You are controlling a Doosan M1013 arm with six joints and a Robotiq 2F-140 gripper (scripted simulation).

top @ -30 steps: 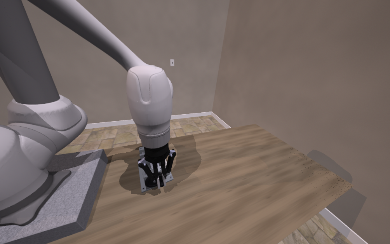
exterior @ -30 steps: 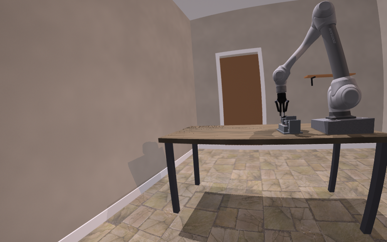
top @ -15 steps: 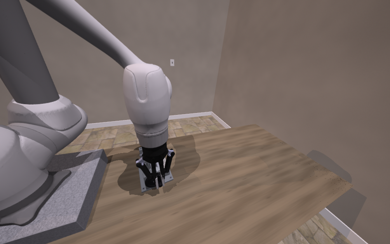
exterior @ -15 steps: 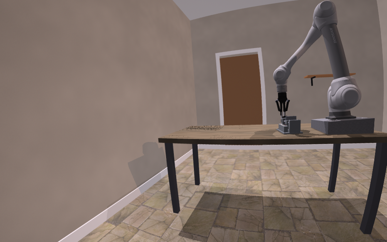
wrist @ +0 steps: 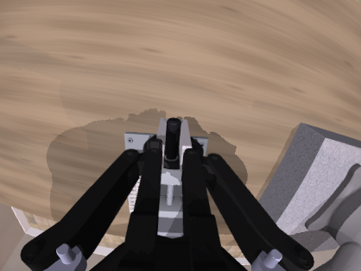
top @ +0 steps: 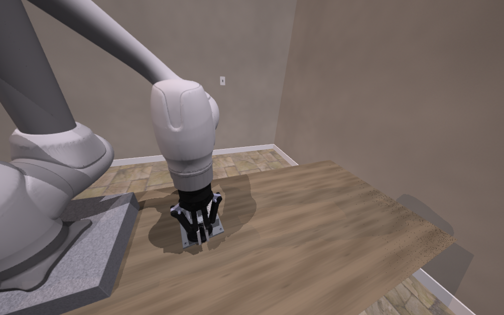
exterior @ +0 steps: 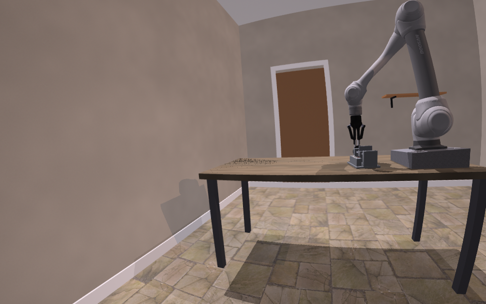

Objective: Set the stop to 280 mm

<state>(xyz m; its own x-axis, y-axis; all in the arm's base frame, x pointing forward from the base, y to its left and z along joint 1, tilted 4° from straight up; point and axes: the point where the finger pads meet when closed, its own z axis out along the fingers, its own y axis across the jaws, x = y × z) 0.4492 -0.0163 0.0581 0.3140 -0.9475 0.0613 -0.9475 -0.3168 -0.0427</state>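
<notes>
Now: the handwheel 2 cm to the left of my hand, 2 cm below it and 1 cm behind it.
</notes>
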